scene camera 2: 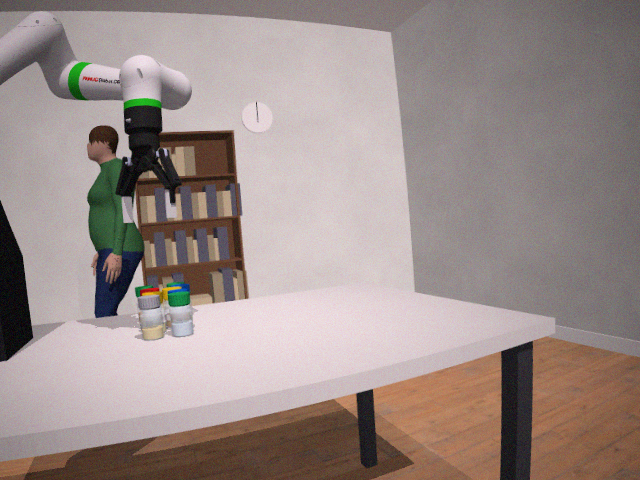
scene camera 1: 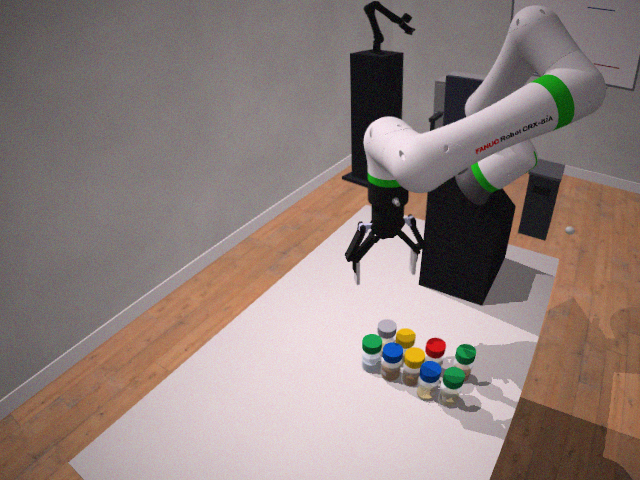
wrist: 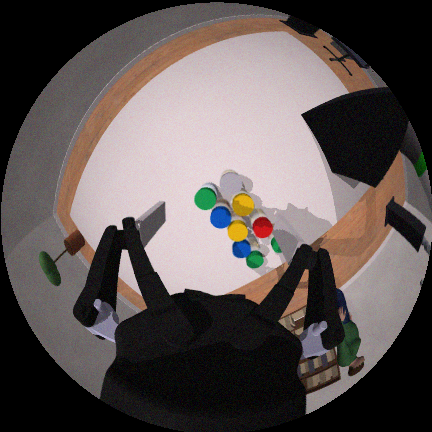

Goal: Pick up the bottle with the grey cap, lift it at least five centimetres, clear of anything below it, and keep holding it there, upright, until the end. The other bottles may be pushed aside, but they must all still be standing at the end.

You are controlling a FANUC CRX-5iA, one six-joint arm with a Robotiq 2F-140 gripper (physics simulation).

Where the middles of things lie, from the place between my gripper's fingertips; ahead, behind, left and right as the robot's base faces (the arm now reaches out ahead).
Right now the grey-capped bottle [scene camera 2: 151,321] is 24 cm below my hand and 2 cm behind it. Also, from my hand: green-capped bottle [scene camera 2: 181,319] (24 cm below, 5 cm ahead, 1 cm to the left); blue-capped bottle [scene camera 1: 428,380] (24 cm below, 19 cm to the left, 4 cm ahead).
